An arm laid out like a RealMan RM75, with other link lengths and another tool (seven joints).
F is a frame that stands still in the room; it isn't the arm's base.
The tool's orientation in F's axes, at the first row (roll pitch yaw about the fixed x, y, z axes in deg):
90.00, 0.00, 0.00
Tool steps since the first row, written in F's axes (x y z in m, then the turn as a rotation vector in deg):
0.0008, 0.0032, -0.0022, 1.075, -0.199, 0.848
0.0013, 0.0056, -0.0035, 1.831, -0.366, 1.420
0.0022, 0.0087, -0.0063, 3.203, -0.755, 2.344
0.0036, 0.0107, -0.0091, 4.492, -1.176, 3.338
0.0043, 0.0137, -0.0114, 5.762, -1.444, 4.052
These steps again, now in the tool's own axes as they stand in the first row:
0.0008, -0.0022, -0.0032, 1.075, 0.848, 0.199
0.0013, -0.0035, -0.0056, 1.831, 1.420, 0.366
0.0022, -0.0063, -0.0087, 3.203, 2.344, 0.755
0.0036, -0.0091, -0.0107, 4.492, 3.338, 1.176
0.0043, -0.0114, -0.0137, 5.762, 4.052, 1.444

